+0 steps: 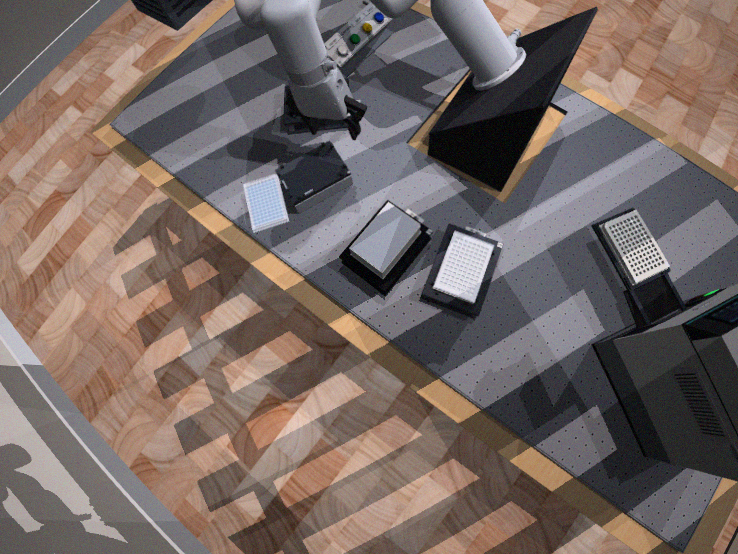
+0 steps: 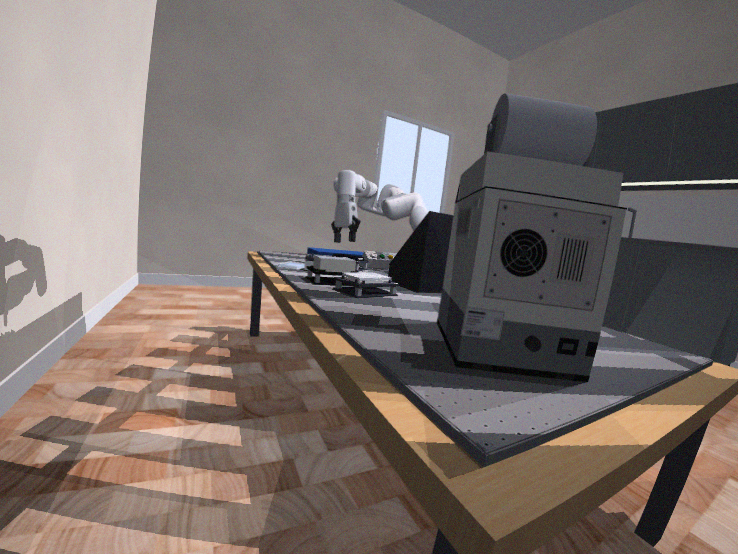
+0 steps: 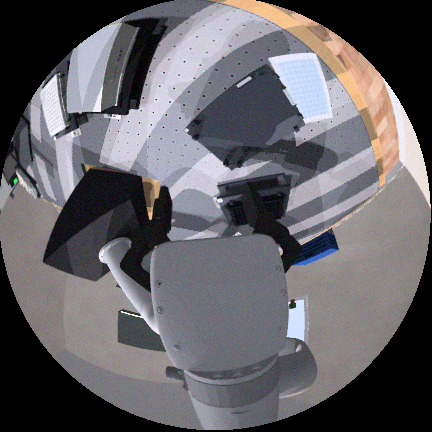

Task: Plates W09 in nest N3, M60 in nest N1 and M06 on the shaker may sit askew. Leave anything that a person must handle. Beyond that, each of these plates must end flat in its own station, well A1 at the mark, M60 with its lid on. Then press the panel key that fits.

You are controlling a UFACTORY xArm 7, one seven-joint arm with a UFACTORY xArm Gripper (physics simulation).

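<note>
My gripper (image 1: 333,132) (image 2: 345,239) (image 3: 207,191) is open and empty, high above the mat. A white plate (image 1: 464,265) (image 3: 54,104) sits on nest N1 (image 1: 436,299); I cannot tell whether it is lidded or askew. A dark, finely gridded plate (image 3: 275,206) sits in a black nest beside my gripper, partly hidden by a finger; its label is unreadable. A low dark station with corner posts (image 1: 315,172) (image 3: 245,117) has a bare top. A pale blue plate (image 1: 265,202) (image 3: 304,87) lies against its outer side, off its top. Plate codes and A1 marks are unreadable.
A grey block (image 1: 386,239) (image 3: 90,75) sits on nest N2. A beige perforated plate (image 1: 634,245) stands by the large grey instrument (image 2: 536,256). The panel (image 1: 357,36) has white, green, yellow and blue keys. A tall black wedge (image 1: 500,119) (image 2: 426,253) (image 3: 95,220) stands beside the arm.
</note>
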